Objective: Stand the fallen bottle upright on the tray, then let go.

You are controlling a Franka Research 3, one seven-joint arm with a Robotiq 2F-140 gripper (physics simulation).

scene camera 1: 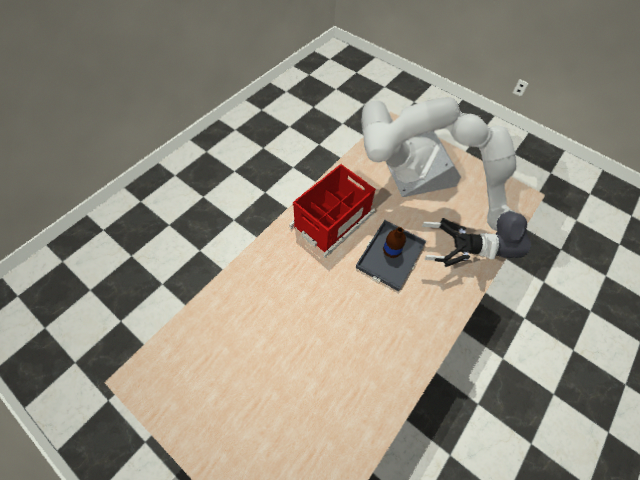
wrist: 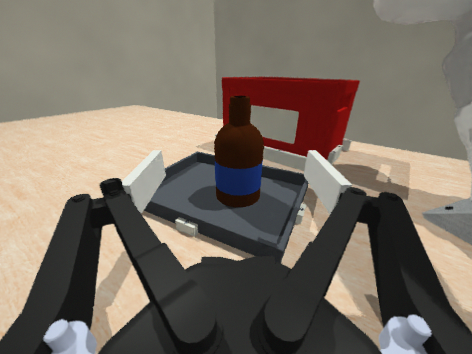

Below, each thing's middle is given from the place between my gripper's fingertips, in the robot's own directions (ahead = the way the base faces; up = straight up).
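Brown bottle [wrist: 238, 147]: from my hand, 90 mm to the right, 60 mm ahead, 30 mm below.
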